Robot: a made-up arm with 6 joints.
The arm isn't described. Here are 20 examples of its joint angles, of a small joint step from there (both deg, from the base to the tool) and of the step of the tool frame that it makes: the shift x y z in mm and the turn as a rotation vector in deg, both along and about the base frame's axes.
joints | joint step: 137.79 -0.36 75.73 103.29 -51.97 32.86 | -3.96 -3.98 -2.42 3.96 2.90 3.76
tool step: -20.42 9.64 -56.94 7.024 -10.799 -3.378
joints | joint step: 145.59 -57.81 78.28 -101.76 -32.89 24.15 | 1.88 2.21 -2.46 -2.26 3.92 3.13
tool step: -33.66 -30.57 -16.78 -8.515 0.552 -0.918
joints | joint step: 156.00 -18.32 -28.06 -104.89 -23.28 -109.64 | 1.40 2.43 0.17 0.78 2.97 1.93
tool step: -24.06 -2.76 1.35 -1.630 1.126 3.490
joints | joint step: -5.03 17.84 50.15 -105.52 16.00 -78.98 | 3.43 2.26 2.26 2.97 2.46 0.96
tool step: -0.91 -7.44 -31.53 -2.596 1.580 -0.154
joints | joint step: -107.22 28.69 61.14 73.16 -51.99 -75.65 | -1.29 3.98 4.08 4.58 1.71 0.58
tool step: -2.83 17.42 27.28 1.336 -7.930 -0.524
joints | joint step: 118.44 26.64 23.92 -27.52 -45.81 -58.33 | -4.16 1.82 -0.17 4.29 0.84 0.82
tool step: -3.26 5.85 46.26 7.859 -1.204 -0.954
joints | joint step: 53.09 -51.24 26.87 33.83 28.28 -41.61 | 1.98 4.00 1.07 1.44 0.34 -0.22
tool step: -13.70 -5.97 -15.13 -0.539 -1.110 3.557
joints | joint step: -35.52 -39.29 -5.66 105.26 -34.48 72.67 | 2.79 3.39 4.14 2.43 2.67 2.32
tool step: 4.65 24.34 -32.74 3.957 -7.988 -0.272
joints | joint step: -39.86 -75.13 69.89 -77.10 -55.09 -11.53 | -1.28 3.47 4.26 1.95 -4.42 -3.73
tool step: -39.76 -32.01 8.05 8.142 -8.794 -2.926
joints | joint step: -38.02 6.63 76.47 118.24 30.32 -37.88 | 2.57 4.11 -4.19 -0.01 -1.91 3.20
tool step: 12.86 5.62 -37.41 -3.252 -3.430 -2.920
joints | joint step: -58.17 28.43 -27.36 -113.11 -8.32 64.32 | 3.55 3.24 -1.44 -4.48 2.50 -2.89
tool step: 4.16 62.59 -21.17 -6.987 2.080 -1.176
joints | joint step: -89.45 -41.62 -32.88 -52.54 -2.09 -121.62 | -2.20 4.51 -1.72 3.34 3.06 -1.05
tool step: -52.04 -27.30 -43.37 6.271 1.128 -3.250
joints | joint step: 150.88 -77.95 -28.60 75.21 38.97 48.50 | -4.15 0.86 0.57 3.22 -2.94 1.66
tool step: -8.33 17.31 -13.30 3.397 -1.362 3.906
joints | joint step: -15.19 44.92 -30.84 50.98 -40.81 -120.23 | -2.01 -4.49 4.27 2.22 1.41 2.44
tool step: -2.60 11.75 30.49 1.733 1.729 6.854
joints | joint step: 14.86 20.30 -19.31 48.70 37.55 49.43 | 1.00 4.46 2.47 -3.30 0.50 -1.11
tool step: 13.51 -25.74 0.07 -5.083 -2.914 4.353
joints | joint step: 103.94 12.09 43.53 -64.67 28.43 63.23 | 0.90 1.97 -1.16 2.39 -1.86 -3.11
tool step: -9.05 -9.77 8.07 3.444 2.299 0.778
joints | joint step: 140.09 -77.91 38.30 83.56 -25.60 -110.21 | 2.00 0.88 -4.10 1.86 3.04 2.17
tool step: -8.45 -10.31 -11.40 -3.058 -0.986 3.048
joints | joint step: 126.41 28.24 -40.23 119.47 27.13 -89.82 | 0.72 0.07 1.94 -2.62 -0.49 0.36
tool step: -8.76 8.19 16.54 -2.765 1.332 -2.920
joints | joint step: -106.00 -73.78 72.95 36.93 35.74 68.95 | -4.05 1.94 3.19 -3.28 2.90 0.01
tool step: 13.24 -20.84 9.59 10.142 -3.457 -3.793
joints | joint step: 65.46 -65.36 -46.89 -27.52 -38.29 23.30 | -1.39 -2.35 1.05 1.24 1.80 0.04
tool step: 7.30 -12.81 17.85 3.194 -2.382 -1.077
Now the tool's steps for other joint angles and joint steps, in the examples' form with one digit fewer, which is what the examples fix.
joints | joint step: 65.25 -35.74 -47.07 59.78 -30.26 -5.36 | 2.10 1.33 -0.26 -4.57 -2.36 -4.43
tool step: 0.2 9.5 6.6 -6.81 4.97 -5.67
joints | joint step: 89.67 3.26 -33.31 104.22 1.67 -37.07 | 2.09 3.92 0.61 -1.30 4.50 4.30
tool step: -2.3 -28.1 25.8 -2.02 8.84 6.33
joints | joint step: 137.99 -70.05 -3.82 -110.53 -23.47 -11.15 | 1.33 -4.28 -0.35 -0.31 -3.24 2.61
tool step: 13.4 -28.8 48.2 -2.45 -0.97 0.05
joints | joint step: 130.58 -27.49 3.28 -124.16 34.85 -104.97 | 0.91 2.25 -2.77 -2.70 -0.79 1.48
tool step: -25.0 -24.1 8.2 -4.78 3.29 0.41
